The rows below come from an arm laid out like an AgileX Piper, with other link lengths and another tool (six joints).
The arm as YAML. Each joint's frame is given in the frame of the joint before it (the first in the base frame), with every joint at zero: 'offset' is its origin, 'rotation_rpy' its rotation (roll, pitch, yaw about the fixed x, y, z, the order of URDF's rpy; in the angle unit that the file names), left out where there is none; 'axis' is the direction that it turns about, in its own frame. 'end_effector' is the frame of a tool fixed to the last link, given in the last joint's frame.
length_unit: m
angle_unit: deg
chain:
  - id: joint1
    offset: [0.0, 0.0, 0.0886]
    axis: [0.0, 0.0, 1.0]
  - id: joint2
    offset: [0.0, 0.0, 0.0]
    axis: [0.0, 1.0, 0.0]
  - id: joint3
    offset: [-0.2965, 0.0, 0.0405]
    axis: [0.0, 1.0, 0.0]
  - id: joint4
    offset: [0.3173, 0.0, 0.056]
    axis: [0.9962, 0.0, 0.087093]
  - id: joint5
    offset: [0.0, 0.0, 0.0]
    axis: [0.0, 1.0, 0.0]
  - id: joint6
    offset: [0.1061, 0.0, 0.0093]
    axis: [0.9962, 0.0, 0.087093]
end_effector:
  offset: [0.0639, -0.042, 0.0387]
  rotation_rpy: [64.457, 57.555, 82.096]
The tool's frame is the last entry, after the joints.
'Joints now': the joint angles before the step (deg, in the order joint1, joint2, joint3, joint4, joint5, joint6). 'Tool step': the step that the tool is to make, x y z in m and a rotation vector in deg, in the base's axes. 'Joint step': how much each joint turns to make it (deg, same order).
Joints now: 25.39 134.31 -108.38 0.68 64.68 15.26
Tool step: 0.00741 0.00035 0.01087 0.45 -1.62 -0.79
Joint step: -0.16 0.00 -1.76 -0.38 0.10 0.77
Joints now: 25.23 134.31 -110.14 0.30 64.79 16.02
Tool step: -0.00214 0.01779 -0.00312 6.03 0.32 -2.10
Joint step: 0.18 0.12 -0.07 5.94 -2.35 0.20
